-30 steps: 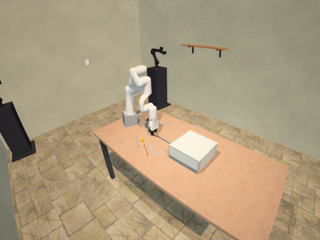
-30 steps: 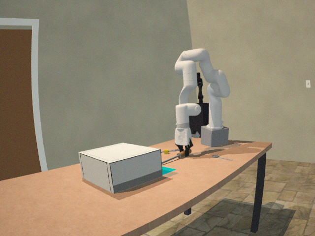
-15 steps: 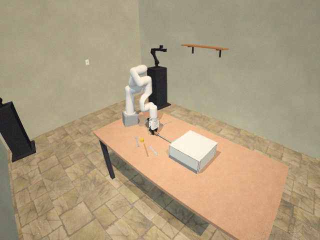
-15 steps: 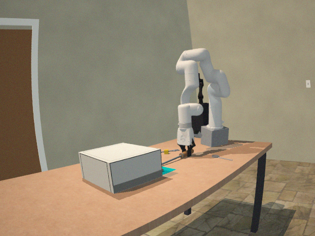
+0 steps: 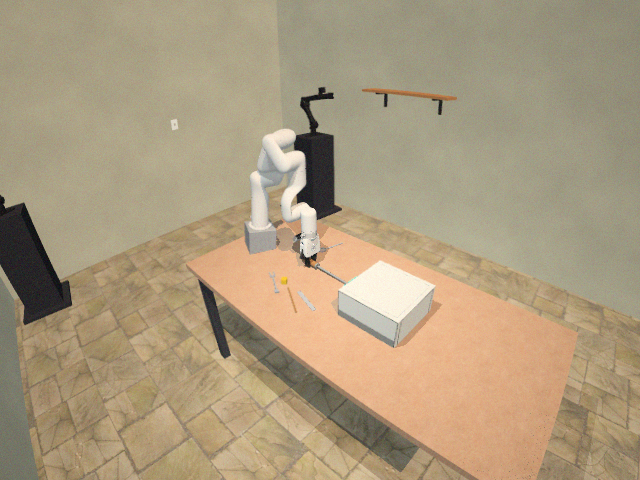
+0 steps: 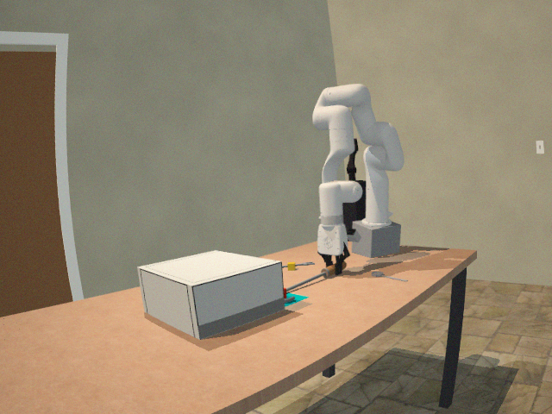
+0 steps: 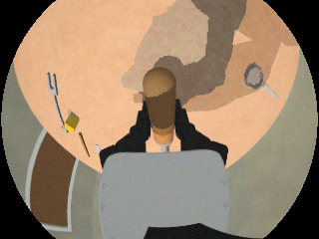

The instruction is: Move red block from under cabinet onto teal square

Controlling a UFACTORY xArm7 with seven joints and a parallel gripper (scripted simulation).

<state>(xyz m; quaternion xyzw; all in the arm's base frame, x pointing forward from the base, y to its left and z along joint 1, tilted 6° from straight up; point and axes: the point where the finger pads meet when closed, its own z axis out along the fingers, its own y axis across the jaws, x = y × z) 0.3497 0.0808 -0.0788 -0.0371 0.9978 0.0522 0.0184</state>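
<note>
My gripper is now 130 mm short of the long tool, 50 mm to the right of it and 10 mm above it. From my hand the other things lie so: wrench 220 mm to the right, 20 mm below; spoon 60 mm behind, 170 mm to the left, 20 mm below; yellow cube 30 mm ahead, 180 mm to the right, 10 mm below.
</note>
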